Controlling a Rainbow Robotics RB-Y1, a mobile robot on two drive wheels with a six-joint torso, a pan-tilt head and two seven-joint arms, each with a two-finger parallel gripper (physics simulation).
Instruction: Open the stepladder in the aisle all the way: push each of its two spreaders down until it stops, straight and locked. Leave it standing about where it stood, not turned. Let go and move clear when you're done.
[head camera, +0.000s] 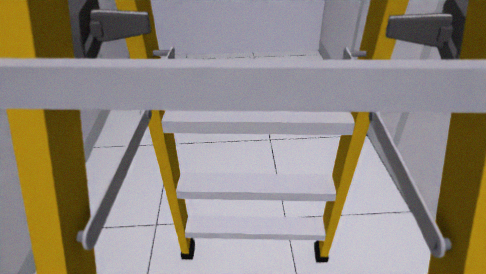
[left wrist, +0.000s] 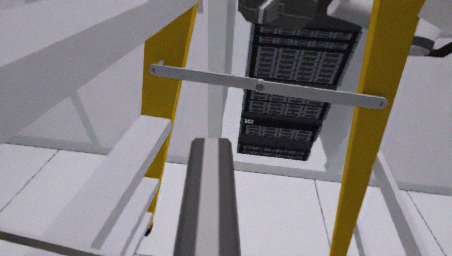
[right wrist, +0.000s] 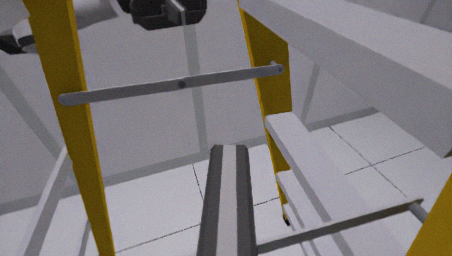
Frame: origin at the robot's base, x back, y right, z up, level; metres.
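Seen in the pictures: left gripper, between the fingertips: (head camera: 149, 22) (left wrist: 211, 151) (right wrist: 183, 17); right gripper, between the fingertips: (head camera: 387, 26) (left wrist: 260, 16) (right wrist: 229, 157).
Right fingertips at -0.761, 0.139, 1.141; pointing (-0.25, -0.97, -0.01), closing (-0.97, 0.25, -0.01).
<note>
A point is followed by its place in that frame, as x, y, z.
The yellow stepladder (head camera: 67, 165) @(-0.562, -0.151, 1.100) (left wrist: 370, 115) @(-0.548, 0.161, 0.998) (right wrist: 80, 125) @(-0.538, -0.161, 0.965) stands with its legs spread. Its left-side spreader (head camera: 117, 180) @(-0.615, -0.146, 1.032) (right wrist: 135, 91) @(-0.659, -0.147, 1.030) and right-side spreader (head camera: 407, 185) @(-0.618, 0.145, 1.033) (left wrist: 320, 94) @(-0.645, 0.145, 1.033) each look straight, their middle hinges in line with both ends. Part of the right-side spreader also crosses low in the right wrist view. My left gripper (head camera: 147, 23) @(-0.758, -0.131, 1.145) (left wrist: 211, 151) @(-0.758, -0.131, 1.145) (right wrist: 183, 17) @(-0.758, -0.131, 1.145) is shut and empty, above the left-side spreader and apart from it. My right gripper (head camera: 391, 27) @(-0.761, 0.139, 1.141) (right wrist: 229, 157) @(-0.761, 0.139, 1.141) (left wrist: 260, 16) @(-0.761, 0.139, 1.141) is shut and empty, above the right-side spreader and apart from it.
A pale crossbar (head camera: 240, 85) @(-0.553, -0.014, 1.178) spans the near side of the ladder, partly hiding what is behind it. White steps (head camera: 255, 186) @(-1.047, -0.009, 0.588) lie beyond, with black feet (head camera: 187, 249) @(-1.154, -0.272, 0.119) on the tiled floor. Pale walls flank the aisle. A black server rack (left wrist: 280, 107) @(-0.624, 0.897, 0.501) stands beyond the right-side spreader.
</note>
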